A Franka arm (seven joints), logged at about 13 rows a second.
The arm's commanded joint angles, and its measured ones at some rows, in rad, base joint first. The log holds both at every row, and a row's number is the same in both.
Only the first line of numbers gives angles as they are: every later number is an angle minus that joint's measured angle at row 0.
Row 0, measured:
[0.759 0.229 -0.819 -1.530 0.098 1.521 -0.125]
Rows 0 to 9, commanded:
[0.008 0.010 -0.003 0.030 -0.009 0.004 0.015]
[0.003 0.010 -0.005 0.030 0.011 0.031 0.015]
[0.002 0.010 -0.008 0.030 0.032 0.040 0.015]
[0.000 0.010 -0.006 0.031 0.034 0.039 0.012]
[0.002 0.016 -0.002 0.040 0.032 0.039 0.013]
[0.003 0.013 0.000 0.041 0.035 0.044 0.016]
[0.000 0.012 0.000 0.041 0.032 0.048 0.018]
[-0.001 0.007 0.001 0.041 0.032 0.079 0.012]
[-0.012 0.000 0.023 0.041 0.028 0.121 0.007]
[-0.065 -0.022 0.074 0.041 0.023 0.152 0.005]
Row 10, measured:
[-0.003 0.000 0.013 0.019 0.015 0.119 0.007]
